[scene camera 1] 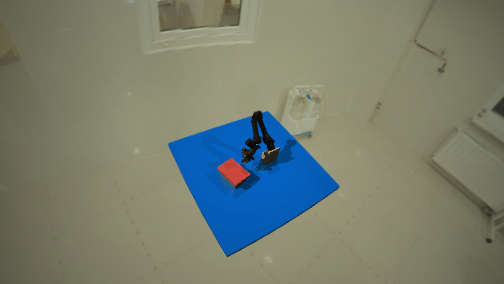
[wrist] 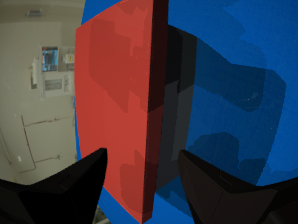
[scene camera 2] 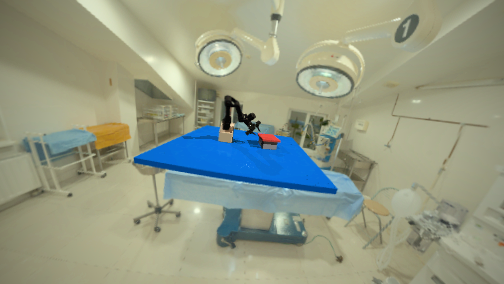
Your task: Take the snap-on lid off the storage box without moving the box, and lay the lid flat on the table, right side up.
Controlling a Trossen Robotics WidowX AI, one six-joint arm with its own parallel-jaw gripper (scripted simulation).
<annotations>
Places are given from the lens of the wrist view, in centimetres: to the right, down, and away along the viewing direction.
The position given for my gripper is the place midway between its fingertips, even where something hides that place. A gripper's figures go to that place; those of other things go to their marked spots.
my gripper (wrist: 143, 155): 0, 3, 10
storage box (wrist: 181, 54): 4, -7, 16
lid (wrist: 119, 60): -2, -5, 14
The marked spots on the storage box and the lid are 7 cm apart.
</annotations>
